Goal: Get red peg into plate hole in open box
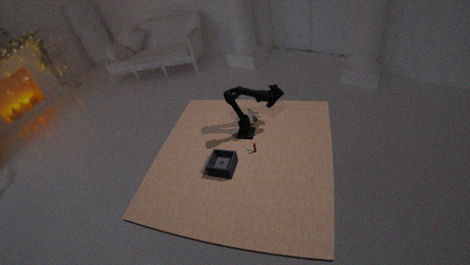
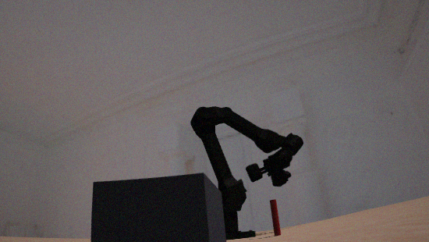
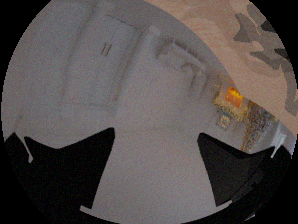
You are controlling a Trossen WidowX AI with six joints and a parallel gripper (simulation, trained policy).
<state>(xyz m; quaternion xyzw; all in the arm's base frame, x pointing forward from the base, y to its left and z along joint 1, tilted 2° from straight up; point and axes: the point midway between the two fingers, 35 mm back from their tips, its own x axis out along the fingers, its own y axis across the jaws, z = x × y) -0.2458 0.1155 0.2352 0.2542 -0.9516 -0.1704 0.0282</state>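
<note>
Now: the red peg 430 mm ahead of my gripper tip, 20 mm to the left of it and 200 mm below it. Round my gripper tip: grey plate: 620 mm ahead, 150 mm to the right, 200 mm below; dark box: 620 mm ahead, 150 mm to the right, 220 mm below.
</note>
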